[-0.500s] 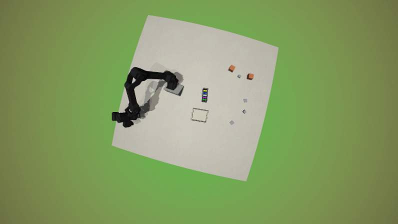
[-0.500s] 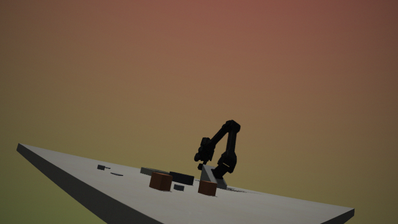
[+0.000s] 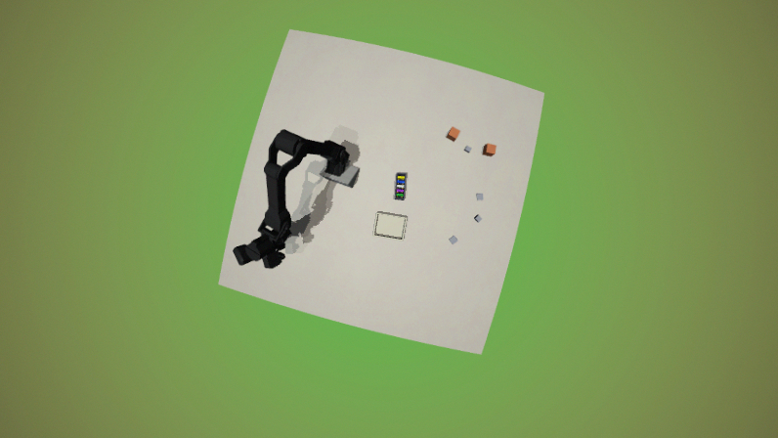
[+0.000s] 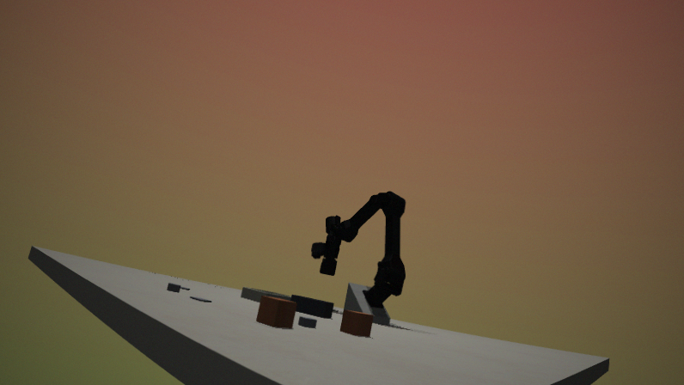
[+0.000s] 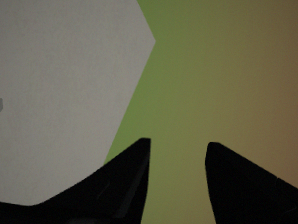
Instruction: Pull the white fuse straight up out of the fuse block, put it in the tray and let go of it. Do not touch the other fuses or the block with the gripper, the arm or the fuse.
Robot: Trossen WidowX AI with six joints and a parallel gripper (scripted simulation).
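Now: gripper tip 450 mm to the right of the white fuse, 450 mm short of it and 160 mm above it. Also, from my gripper tip: pale tray: 460 mm ahead, 270 mm to the left, 180 mm below; then purple fuse: 460 mm ahead, 430 mm to the left, 160 mm below; then green fuse: 460 mm ahead, 410 mm to the left, 160 mm below.
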